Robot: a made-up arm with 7 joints. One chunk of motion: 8 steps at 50 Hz.
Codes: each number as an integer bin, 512 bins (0 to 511) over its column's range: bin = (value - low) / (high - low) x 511, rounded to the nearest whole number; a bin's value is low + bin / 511 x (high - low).
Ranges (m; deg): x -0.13..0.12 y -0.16..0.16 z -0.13..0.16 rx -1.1..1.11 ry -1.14..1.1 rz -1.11..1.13
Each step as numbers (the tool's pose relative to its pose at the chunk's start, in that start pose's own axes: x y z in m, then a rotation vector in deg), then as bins.
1 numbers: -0.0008 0.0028 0.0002 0.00 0.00 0.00
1 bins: 264 260 229 254 260 253
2 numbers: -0.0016 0.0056 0.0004 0.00 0.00 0.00
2 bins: 262 264 230 254 260 253
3 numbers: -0.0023 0.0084 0.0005 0.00 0.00 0.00
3 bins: 261 269 230 254 260 253
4 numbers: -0.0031 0.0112 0.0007 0.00 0.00 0.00
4 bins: 259 273 230 254 260 253
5 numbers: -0.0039 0.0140 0.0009 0.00 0.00 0.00
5 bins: 258 278 231 254 260 253
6 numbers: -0.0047 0.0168 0.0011 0.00 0.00 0.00
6 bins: 256 282 231 254 260 253
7 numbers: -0.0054 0.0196 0.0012 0.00 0.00 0.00
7 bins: 255 287 231 254 260 253
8 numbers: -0.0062 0.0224 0.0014 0.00 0.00 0.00
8 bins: 253 291 232 254 260 253
